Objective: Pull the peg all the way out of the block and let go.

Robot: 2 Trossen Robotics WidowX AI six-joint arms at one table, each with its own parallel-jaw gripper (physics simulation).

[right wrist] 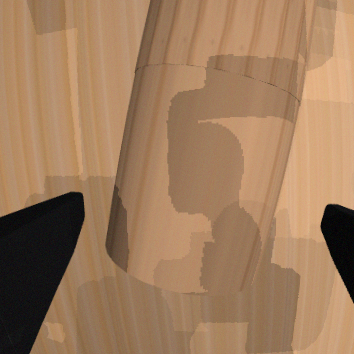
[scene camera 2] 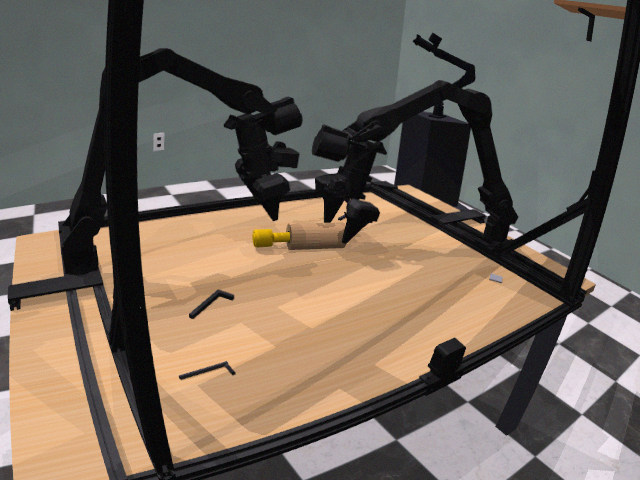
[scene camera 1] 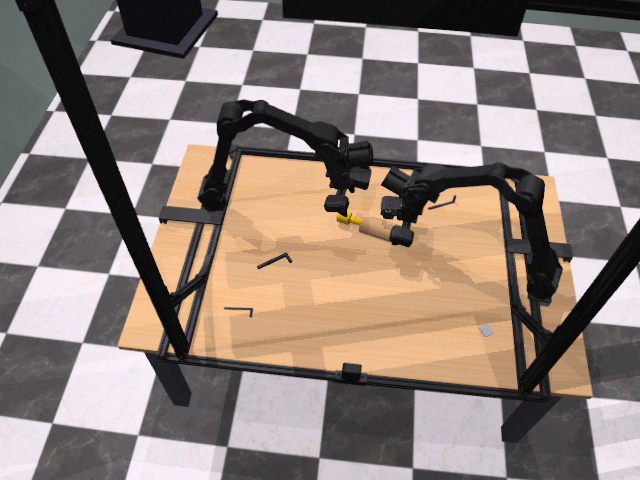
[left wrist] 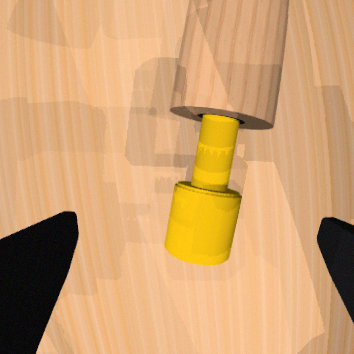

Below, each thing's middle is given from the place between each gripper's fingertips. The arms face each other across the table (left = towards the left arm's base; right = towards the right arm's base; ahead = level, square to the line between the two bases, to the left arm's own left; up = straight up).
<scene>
I see the wooden cylinder block [scene camera 2: 303, 236] 40 mm to the left of my right hand. Also, from my right hand: yellow peg [left wrist: 203, 213] 120 mm to the left, 10 mm ahead.
Now: left hand 60 mm above the yellow peg, 30 mm to the left of it and 10 mm past it. Also, from my left hand: wooden cylinder block (110 mm to the right, 50 mm below, 20 mm behind).
</scene>
